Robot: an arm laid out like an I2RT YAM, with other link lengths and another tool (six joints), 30 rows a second.
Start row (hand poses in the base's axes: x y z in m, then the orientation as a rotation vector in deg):
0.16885 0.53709 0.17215 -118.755 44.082 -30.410
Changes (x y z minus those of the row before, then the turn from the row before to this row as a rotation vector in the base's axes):
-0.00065 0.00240 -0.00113 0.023 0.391 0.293
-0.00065 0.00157 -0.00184 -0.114 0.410 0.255
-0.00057 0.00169 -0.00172 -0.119 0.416 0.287
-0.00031 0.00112 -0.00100 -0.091 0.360 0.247
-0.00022 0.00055 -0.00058 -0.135 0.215 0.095
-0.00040 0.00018 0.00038 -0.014 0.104 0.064
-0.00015 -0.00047 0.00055 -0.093 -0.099 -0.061
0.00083 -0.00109 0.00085 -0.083 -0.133 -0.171
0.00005 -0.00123 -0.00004 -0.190 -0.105 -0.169
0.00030 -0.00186 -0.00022 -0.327 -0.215 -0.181
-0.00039 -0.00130 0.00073 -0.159 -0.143 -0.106
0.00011 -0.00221 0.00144 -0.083 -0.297 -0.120
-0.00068 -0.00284 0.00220 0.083 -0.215 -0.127
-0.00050 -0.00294 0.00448 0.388 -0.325 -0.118
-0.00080 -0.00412 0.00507 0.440 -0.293 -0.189
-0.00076 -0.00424 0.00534 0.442 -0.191 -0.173
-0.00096 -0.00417 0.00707 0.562 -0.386 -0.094
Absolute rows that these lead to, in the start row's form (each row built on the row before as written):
0.16820 0.53949 0.17102 -118.977 43.997 -29.846
0.16755 0.54106 0.16918 -119.321 43.947 -29.349
0.16698 0.54275 0.16746 -119.679 43.865 -28.830
0.16667 0.54387 0.16646 -119.977 43.796 -28.375
0.16645 0.54442 0.16588 -120.214 43.803 -28.170
0.16605 0.54460 0.16626 -120.286 43.792 -28.036
0.16590 0.54413 0.16681 -120.316 43.792 -28.214
0.16673 0.54304 0.16766 -120.291 43.893 -28.481
0.16678 0.54181 0.16762 -120.376 43.997 -28.770
0.16708 0.53995 0.16740 -120.539 44.037 -29.244
0.16669 0.53865 0.16813 -120.597 44.054 -29.523
0.16680 0.53644 0.16957 -120.518 44.006 -29.930
0.16612 0.53360 0.17177 -120.317 44.031 -30.176
0.16562 0.53066 0.17625 -119.793 44.018 -30.380
0.16482 0.52654 0.18132 -119.214 44.106 -30.564
0.16406 0.52230 0.18666 -118.679 44.235 -30.635
0.16310 0.51813 0.19373 -117.976 44.179 -30.797

